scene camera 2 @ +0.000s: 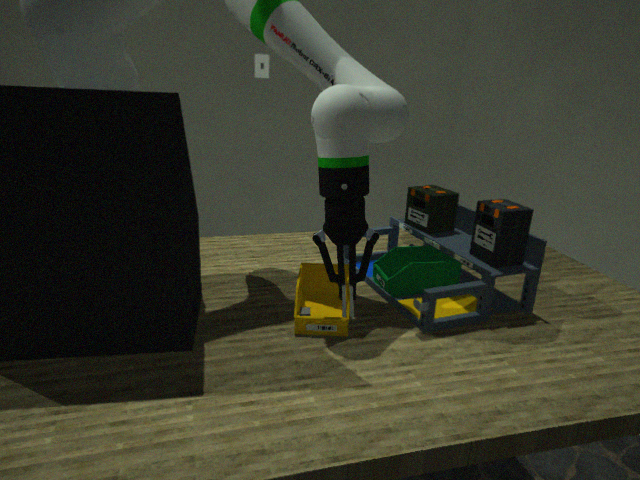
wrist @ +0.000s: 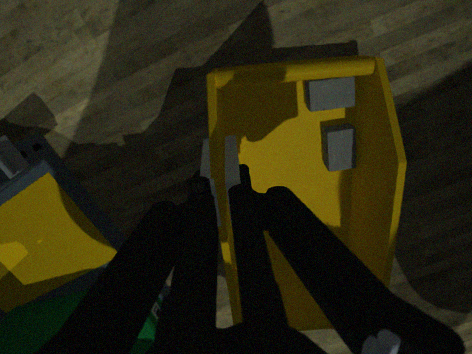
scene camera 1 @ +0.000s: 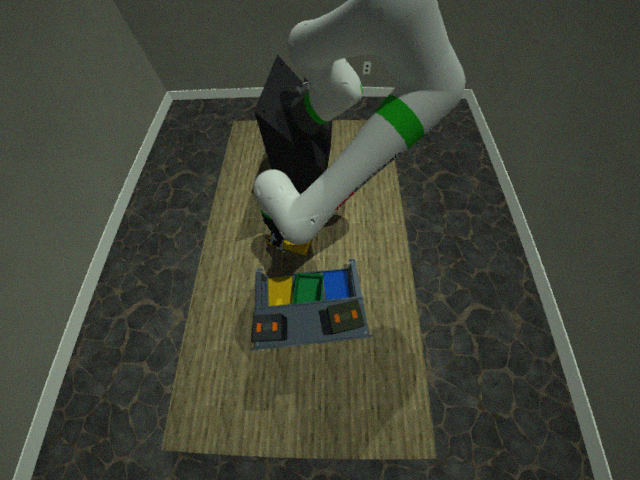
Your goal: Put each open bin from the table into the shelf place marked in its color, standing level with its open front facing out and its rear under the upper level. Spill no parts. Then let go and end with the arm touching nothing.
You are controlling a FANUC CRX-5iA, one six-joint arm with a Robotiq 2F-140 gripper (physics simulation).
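Places are measured from the arm's base along level axes (x back, y up, z left), in centimetres.
Pixels of known places: gripper, between the fingertips: (scene camera 2: 348, 314) (wrist: 221, 154) (scene camera 1: 280, 247); arm's base, origin of its link: (scene camera 2: 88, 170) (scene camera 1: 304, 116).
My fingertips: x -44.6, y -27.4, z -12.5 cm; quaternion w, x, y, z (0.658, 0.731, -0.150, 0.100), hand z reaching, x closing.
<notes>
For each thing: its top centre in the pictures, then the offset to it from my fingertips. "pt": a spot on its surface instead.
- yellow bin, a spot on its surface: (wrist: 285, 165) (scene camera 2: 324, 314) pt dx +3.7, dy -1.2, dz +3.3 cm
- block, centre of its top: (wrist: 342, 150) (scene camera 2: 305, 310) dx +7.8, dy +0.3, dz +3.3 cm
- green bin, a spot on its surface: (scene camera 2: 413, 273) pt dx -17.9, dy +4.1, dz +7.1 cm
- grey-blue shelf, a spot on its surface: (scene camera 2: 454, 245) pt dx -29.5, dy +8.6, dz +10.0 cm
- greyish, centre of its top: (scene camera 2: 504, 203) (scene camera 1: 266, 327) dx -33.3, dy +20.8, dz +0.6 cm
- olive, centre of its top: (scene camera 2: 433, 189) (scene camera 1: 345, 316) dx -30.8, dy +18.3, dz +23.7 cm
A yellow bin (scene camera 1: 298, 249) (scene camera 2: 323, 310) (wrist: 285, 165) stands upright on the table, apart from the shelf. Small grey parts lie in it, such as one block (wrist: 341, 149) near its far side wall. My gripper (scene camera 2: 347, 299) (wrist: 221, 154) is shut on one side wall of this bin, one finger inside and one outside; the arm hides part of the bin in scene camera 1. A green bin (scene camera 1: 308, 287) (scene camera 2: 413, 273) stands in the middle place of the grey-blue shelf (scene camera 1: 305, 325) (scene camera 2: 454, 245), between the uncovered yellow place (scene camera 1: 279, 291) (scene camera 2: 457, 305) (wrist: 60, 235) and blue place (scene camera 1: 336, 284) (scene camera 2: 366, 267).
Two dark boxes with orange marks, one greyish (scene camera 1: 268, 333) (scene camera 2: 501, 240) and one olive (scene camera 1: 345, 321) (scene camera 2: 431, 211), stand on the shelf's upper level. A large black block (scene camera 1: 294, 149) (scene camera 2: 98, 222) stands on the table under the arm's base, on the bin's other side from the shelf.
</notes>
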